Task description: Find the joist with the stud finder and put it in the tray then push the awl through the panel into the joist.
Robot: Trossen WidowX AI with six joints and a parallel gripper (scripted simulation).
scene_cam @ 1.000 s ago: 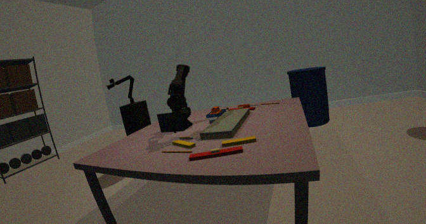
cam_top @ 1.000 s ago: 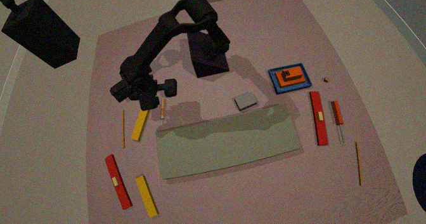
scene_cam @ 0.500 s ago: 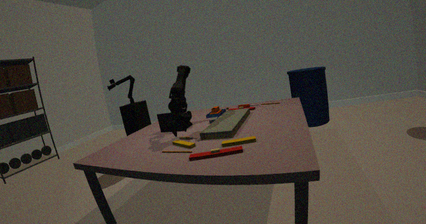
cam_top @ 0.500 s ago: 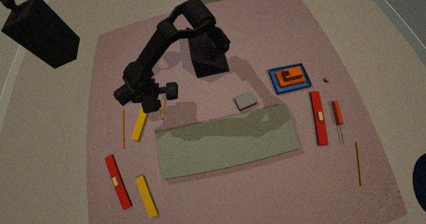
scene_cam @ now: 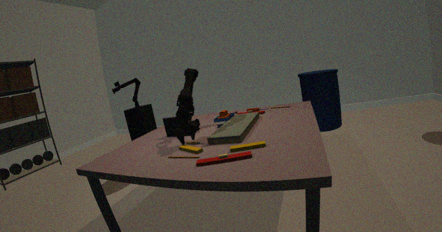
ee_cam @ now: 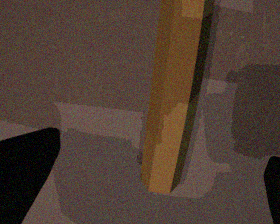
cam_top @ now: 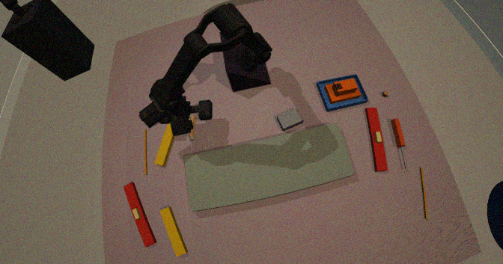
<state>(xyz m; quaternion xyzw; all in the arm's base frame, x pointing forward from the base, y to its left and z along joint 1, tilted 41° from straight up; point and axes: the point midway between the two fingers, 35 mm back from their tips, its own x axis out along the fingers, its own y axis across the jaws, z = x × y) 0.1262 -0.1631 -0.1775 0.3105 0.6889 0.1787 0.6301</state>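
The awl lies 60 mm ahead of my gripper tip and 10 mm to the right of it. Also, from my gripper tip: orange stud finder: 540 mm to the left, 50 mm ahead, 40 mm above; grey block: 330 mm to the left, 100 mm ahead; blue tray: 560 mm to the left, 60 mm ahead, 10 mm above.
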